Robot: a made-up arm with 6 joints.
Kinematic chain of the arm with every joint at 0, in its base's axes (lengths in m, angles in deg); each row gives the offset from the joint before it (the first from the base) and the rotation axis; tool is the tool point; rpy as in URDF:
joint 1: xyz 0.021 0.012 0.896 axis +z
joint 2: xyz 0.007 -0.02 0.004 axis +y
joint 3: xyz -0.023 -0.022 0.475 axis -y
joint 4: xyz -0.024 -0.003 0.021 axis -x
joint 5: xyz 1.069 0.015 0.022 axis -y
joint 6: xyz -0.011 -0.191 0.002 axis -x
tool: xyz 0 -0.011 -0.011 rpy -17.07 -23.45 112.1
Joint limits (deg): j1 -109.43..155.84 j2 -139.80..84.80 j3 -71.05..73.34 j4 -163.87..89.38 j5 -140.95..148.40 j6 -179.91..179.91
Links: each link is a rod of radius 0.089 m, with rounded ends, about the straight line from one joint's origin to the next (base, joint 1, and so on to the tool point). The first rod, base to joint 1, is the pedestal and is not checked.
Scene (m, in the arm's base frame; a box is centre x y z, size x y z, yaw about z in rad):
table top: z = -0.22
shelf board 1: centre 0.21 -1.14 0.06 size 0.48 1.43 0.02 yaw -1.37
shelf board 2: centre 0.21 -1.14 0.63 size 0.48 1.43 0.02 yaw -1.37
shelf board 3: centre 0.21 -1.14 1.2 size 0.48 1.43 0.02 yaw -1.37
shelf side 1: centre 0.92 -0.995 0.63 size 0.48 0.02 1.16 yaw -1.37
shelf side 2: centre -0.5 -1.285 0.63 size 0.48 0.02 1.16 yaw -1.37
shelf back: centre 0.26 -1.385 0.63 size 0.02 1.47 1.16 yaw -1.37
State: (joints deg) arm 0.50 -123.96 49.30 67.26 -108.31 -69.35
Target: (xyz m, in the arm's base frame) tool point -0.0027 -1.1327 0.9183
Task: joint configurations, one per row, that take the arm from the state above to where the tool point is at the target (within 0.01 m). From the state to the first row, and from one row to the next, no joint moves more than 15 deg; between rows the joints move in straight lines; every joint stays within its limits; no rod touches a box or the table.
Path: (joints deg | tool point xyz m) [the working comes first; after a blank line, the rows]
Joints at the target: -85.04 23.61 -9.91 51.26 -110.51 -70.22
Straight joint move there: touches shelf board 3.

1: -10.60 -111.79 35.85 65.14 -108.10 -69.43 | -1.3735 0.1881 1.0967
2: -21.71 -99.62 22.41 63.01 -107.88 -69.51 | -1.0966 0.3604 1.5769
3: -32.81 -87.45 8.96 60.89 -107.67 -69.58 | -0.6780 0.3486 1.9076
4: -43.92 -75.27 -4.49 58.76 -107.45 -69.66 | -0.2596 0.1406 2.0383
5: -55.02 -63.10 -17.94 56.64 -107.24 -69.74 | 0.0326 -0.1930 1.9581
6: -66.13 -50.93 -31.38 54.51 -107.03 -69.82 | 0.1354 -0.5283 1.6980
7: -77.23 -38.76 -44.83 52.39 -106.81 -69.90 | 0.0679 -0.7374 1.3226
8: -88.34 -26.59 -58.28 50.26 -106.60 -69.97 | -0.0829 -0.7387 0.9183
9: -87.51 -14.04 -46.18 50.51 -107.58 -70.04 | -0.0672 -0.8329 0.9516
10: -86.69 -1.49 -34.09 50.76 -108.56 -70.10 | -0.0486 -0.9333 0.9631
11: -85.87 11.06 -22.00 51.01 -109.54 -70.16 | -0.0270 -1.0349 0.9519
12: -85.04 23.61 -9.91 51.26 -110.51 -70.22 | -0.0026 -1.1327 0.9182

